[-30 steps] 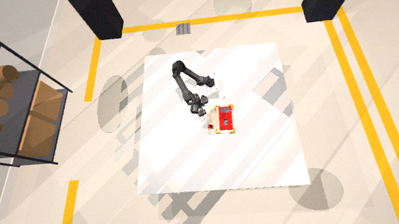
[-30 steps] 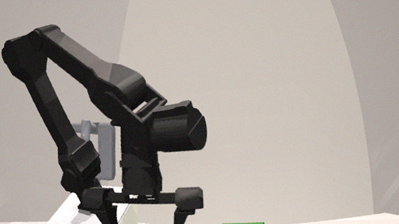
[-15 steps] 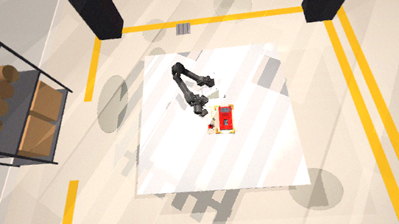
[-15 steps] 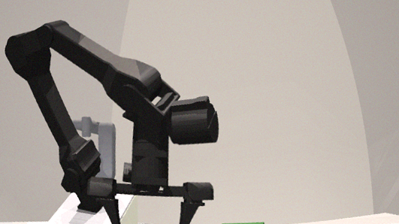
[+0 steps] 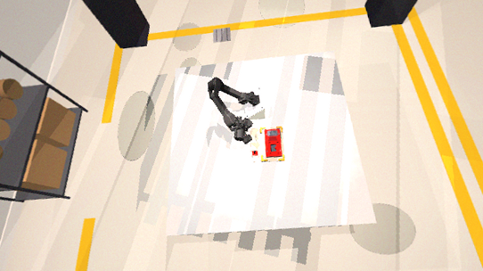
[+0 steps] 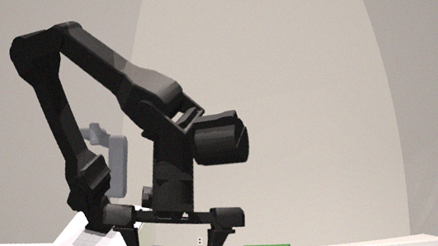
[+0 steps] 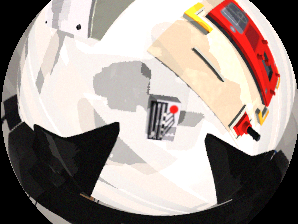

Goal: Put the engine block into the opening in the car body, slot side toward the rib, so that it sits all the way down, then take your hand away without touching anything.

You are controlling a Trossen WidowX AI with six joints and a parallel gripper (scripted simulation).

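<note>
Now: gripper tip 3 cm above the grey engine block and 1 cm past it.
</note>
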